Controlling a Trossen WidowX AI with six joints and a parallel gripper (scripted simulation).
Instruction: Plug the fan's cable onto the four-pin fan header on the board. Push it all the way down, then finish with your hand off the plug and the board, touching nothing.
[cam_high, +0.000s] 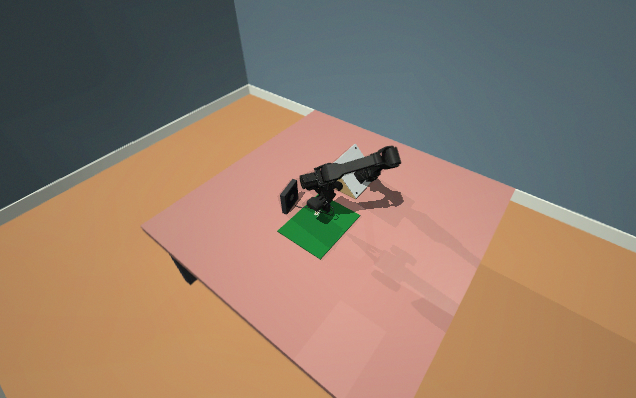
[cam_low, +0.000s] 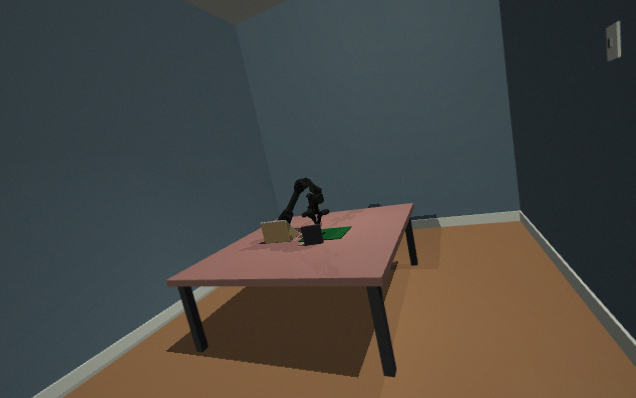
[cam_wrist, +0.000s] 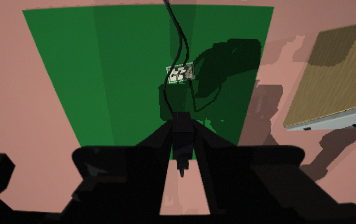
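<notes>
My gripper tip is 7 cm above the pale four-pin fan header and 4 cm to the left of it. Also, from my gripper tip: green board: 8 cm below, 4 cm ahead; black fan: 17 cm to the right, 3 cm ahead, 1 cm below; dark fan plug: 1 cm to the left, 1 cm above.
</notes>
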